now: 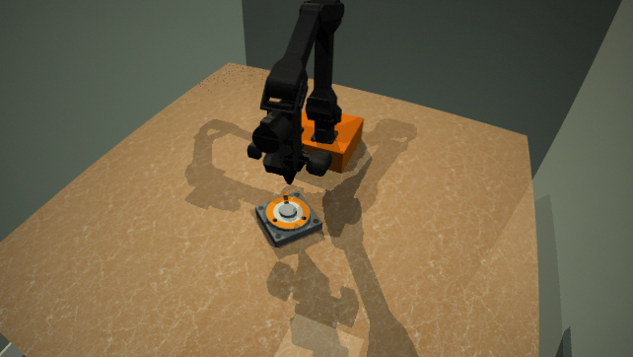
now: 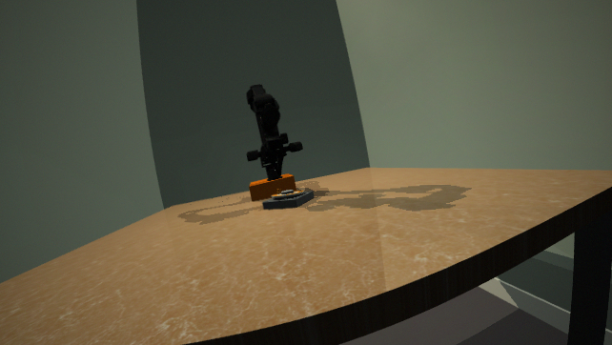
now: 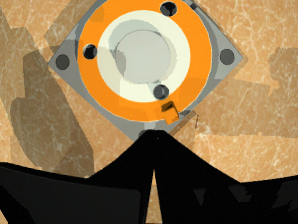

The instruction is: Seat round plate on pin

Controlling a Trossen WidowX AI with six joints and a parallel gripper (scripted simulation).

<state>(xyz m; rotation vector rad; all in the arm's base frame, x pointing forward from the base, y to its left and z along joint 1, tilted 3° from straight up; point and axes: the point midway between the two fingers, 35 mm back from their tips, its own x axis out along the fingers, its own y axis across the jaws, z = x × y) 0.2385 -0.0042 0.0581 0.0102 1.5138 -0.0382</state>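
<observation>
My gripper tip is 5 cm above the round plate and 2 cm short of it. From my gripper tip the other things lie so: base 7 cm below, 4 cm ahead, 1 cm to the left.
</observation>
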